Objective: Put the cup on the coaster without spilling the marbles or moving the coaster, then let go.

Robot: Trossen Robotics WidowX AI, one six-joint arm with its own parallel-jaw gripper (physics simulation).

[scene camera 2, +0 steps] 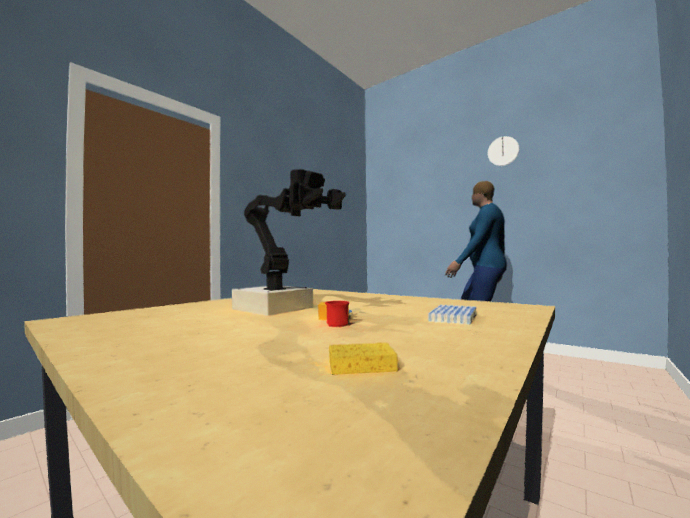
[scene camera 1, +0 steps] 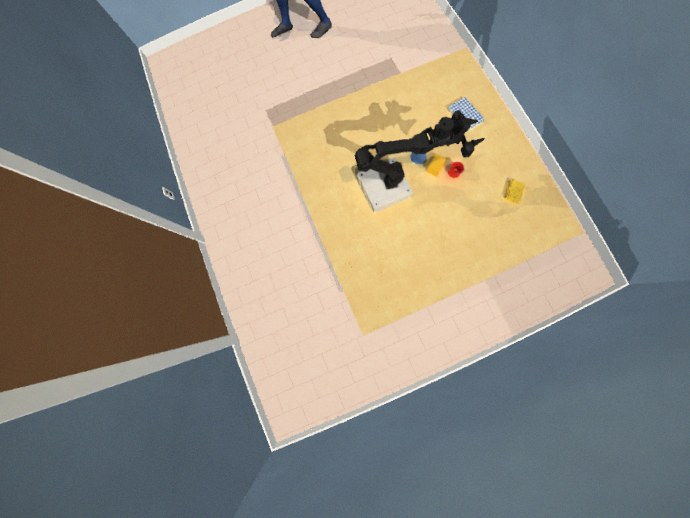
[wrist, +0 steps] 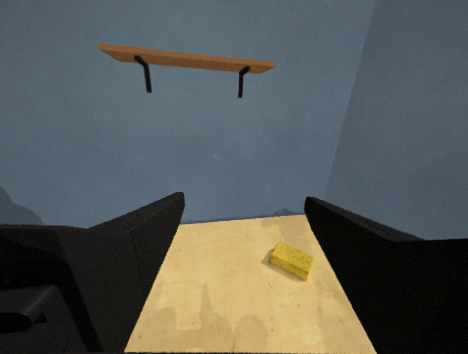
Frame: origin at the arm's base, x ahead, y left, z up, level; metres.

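Seen in the pictures: gripper, between the fingertips: (scene camera 2: 334, 192) (scene camera 1: 481, 129) (wrist: 245, 200); arm's base, origin of its link: (scene camera 2: 274, 289) (scene camera 1: 390, 182).
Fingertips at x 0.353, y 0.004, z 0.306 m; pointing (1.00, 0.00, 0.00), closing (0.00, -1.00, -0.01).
Note:
Offsets run from my fingertips to a thing's top centre.
A red cup (scene camera 1: 455, 169) (scene camera 2: 337, 313) stands upright on the table, right of an orange block in the first scene view. Its inside is too small to make out marbles. A blue round thing @[dy +0.137, dx -0.143, dz -0.379 m] (scene camera 1: 418, 157), which looks like the coaster, lies beyond the orange block, partly hidden by the arm; in the second scene view it is mostly hidden behind the cup. My gripper (scene camera 1: 479, 131) (scene camera 2: 317, 203) (wrist: 245, 200) is open and empty, high above the table, pointing roughly level. The cup and the coaster do not show in the wrist view.
The orange block @[dy +0.055, dx -0.073, dz -0.336 m] (scene camera 1: 435, 165) (scene camera 2: 322, 311) stands between the cup and the blue round thing. A yellow sponge @[dy -0.191, dx +0.298, dz -0.353 m] (scene camera 1: 514, 190) (scene camera 2: 362, 358) (wrist: 292, 260) lies farther out. A blue-and-white checked block @[dy +0.324, dx +0.194, dz -0.358 m] (scene camera 1: 465, 110) (scene camera 2: 452, 314) lies near the table's edge. The arm's white base (scene camera 1: 384, 195) (scene camera 2: 267, 301) stands on the table.

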